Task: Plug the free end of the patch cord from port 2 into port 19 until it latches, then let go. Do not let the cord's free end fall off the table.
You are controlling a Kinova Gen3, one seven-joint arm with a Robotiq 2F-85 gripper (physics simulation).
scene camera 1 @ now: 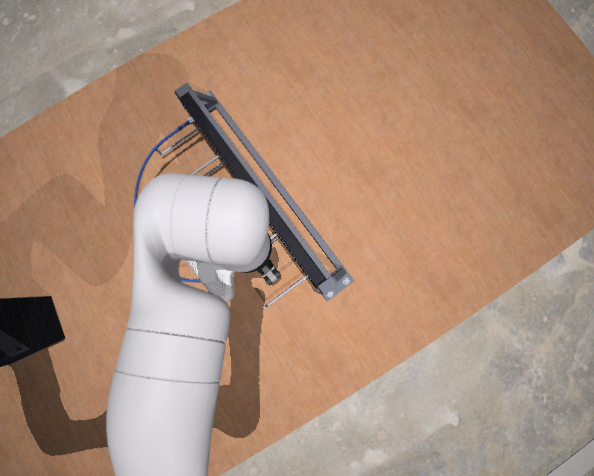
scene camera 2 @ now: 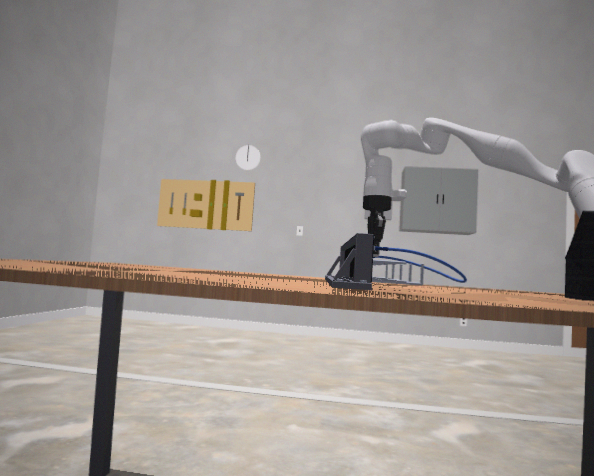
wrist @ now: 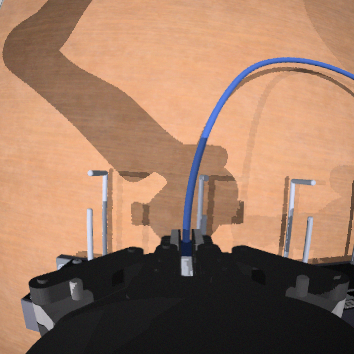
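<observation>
The dark patch panel (scene camera 1: 225, 149) (scene camera 2: 364, 265) stands upright on its grey frame. The blue patch cord (scene camera 1: 145, 161) (scene camera 2: 447, 262) (wrist: 215, 112) has one end plugged in near the panel's upper-left end in scene camera 1. It arcs to my gripper (scene camera 2: 375, 250) (wrist: 186, 242). The gripper is shut on the cord's free end, with the clear plug (wrist: 187, 266) beyond the fingertips, toward the panel. The gripper points down, close to the panel's port side, toward its lower-right half in scene camera 1. Port numbers are unreadable. The arm and gripper hide whether the plug touches a port.
Thin metal cable guides (scene camera 1: 285, 292) (scene camera 2: 423, 274) (wrist: 105, 215) stick out from the panel's port side, on both sides of and below the gripper. The wooden table (scene camera 1: 425, 175) (scene camera 2: 200, 280) carries the panel. The black arm base (scene camera 1: 30, 327) (scene camera 2: 580, 260) stands on the table.
</observation>
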